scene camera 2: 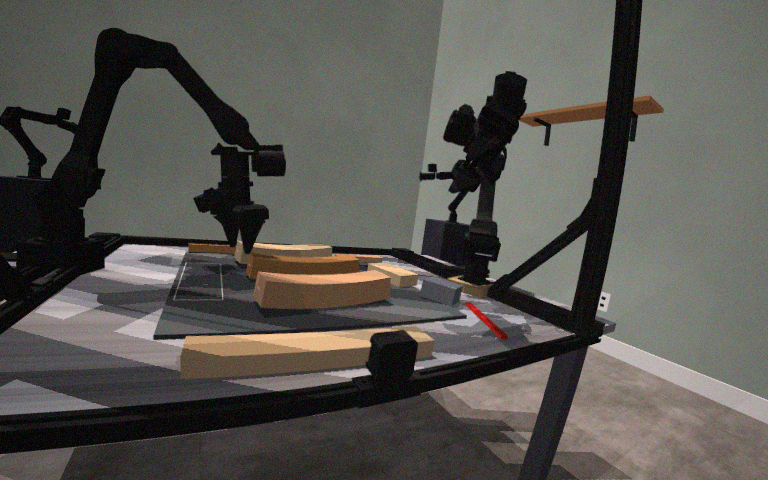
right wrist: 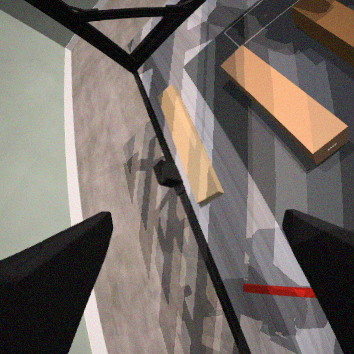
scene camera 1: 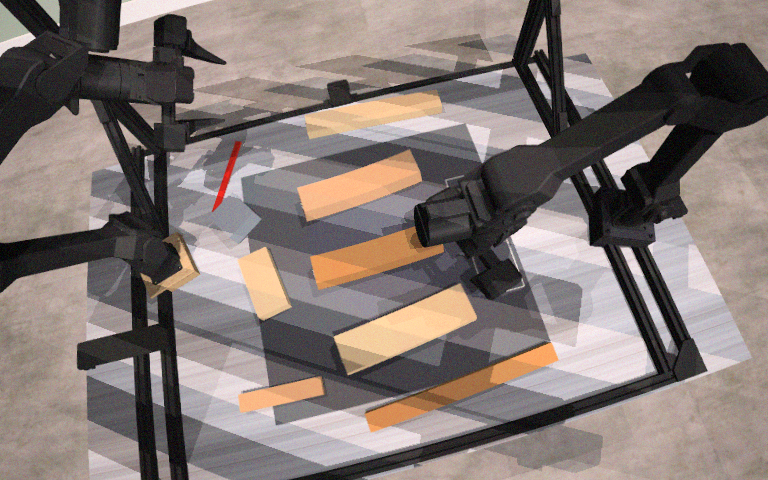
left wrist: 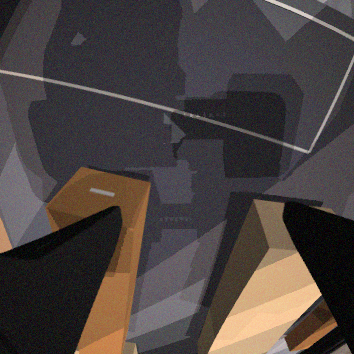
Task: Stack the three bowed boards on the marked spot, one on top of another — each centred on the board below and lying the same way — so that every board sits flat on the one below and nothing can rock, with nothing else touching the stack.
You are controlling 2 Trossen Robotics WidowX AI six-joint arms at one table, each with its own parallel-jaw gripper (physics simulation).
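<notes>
Three bowed boards lie apart, side by side, on the dark mat: salmon, orange and pale tan. The marked spot's white outline is partly hidden by the left arm in scene camera 1. My left gripper is open and empty, pointing down low by the ends of the orange and pale boards. My right gripper is open and empty, high at the upper left of scene camera 1.
Around the mat lie a tan beam, an orange strip, a short orange strip, a short tan block, a grey block and a red stick. A tan piece lies beside the left frame.
</notes>
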